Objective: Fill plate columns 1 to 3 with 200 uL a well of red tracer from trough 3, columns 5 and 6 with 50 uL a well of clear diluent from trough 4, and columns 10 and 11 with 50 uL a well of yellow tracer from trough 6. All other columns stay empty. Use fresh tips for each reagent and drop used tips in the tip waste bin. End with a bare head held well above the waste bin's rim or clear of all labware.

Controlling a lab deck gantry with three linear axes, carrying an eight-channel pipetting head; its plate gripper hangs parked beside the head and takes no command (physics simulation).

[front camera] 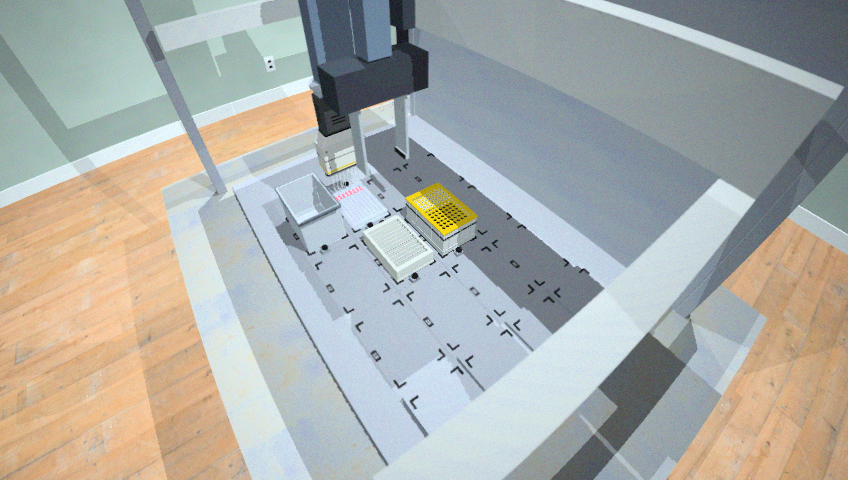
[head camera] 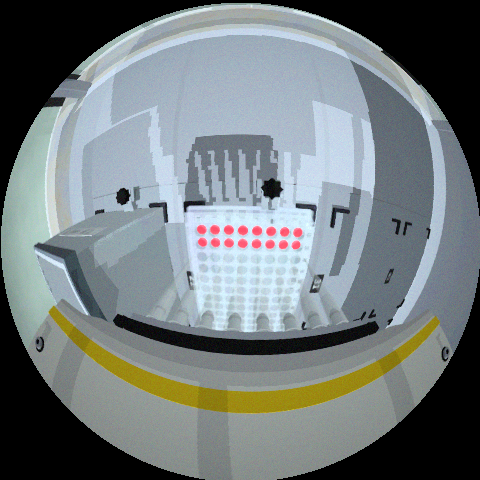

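Observation:
The pipetting head (front camera: 338, 155) (head camera: 255, 370) is over the well plate (front camera: 364, 209) (head camera: 249, 275). Clear tips or channel ends (front camera: 342, 178) (head camera: 235, 320) hang under it; no red shows in them, and their lower ends are hidden in the head view. Two neighbouring plate columns are red, near the far end in the head view; the other visible wells look pale. The waste bin (front camera: 326, 235) (head camera: 135, 250) stands beside the plate. The trough block (front camera: 420, 265) and yellow tip rack (front camera: 458, 226) show in the front view. The parked gripper (front camera: 383, 162) is open and empty.
Black knobs (front camera: 324, 247) (front camera: 414, 275) (head camera: 272, 188) stand by the labware. Corner marks (front camera: 468, 362) line the deck. The cabinet's front beam (front camera: 595, 356) crosses the foreground, and a post (front camera: 184, 107) rises at the left.

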